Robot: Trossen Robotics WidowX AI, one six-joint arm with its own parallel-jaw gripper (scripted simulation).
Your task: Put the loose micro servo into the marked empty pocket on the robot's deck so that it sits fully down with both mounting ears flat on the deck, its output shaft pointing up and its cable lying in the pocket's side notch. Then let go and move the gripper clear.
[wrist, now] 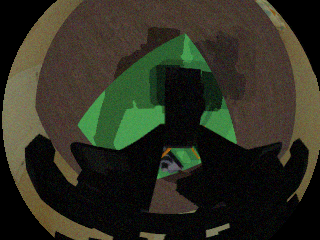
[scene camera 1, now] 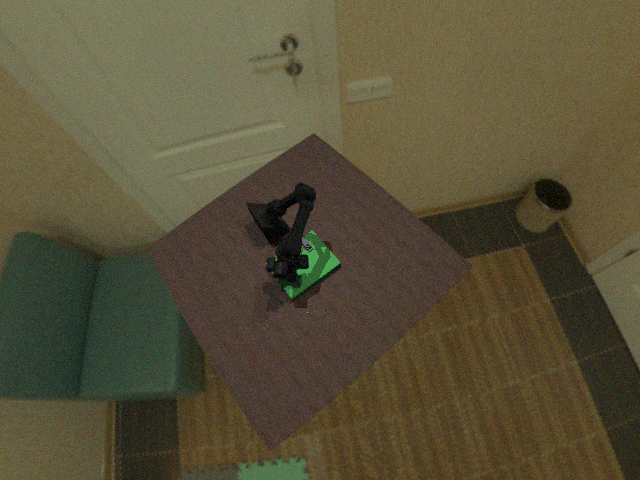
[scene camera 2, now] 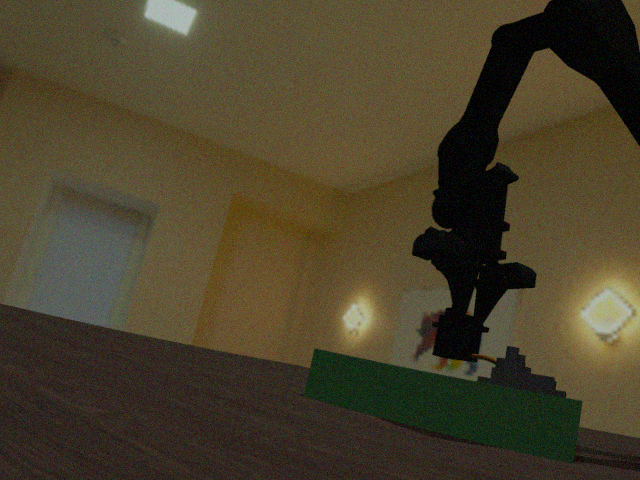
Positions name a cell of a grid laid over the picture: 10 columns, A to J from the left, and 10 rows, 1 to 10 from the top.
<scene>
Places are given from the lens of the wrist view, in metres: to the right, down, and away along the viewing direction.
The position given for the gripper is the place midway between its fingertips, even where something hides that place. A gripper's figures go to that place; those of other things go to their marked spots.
gripper (wrist: F6): 0.02, 0.01, 0.10
micro servo (wrist: F4): 0.01, -0.02, 0.07
green deck (wrist: E5): -0.05, -0.03, 0.17
The marked spots on the micro servo and the green deck are 0.12 m apart.
</scene>
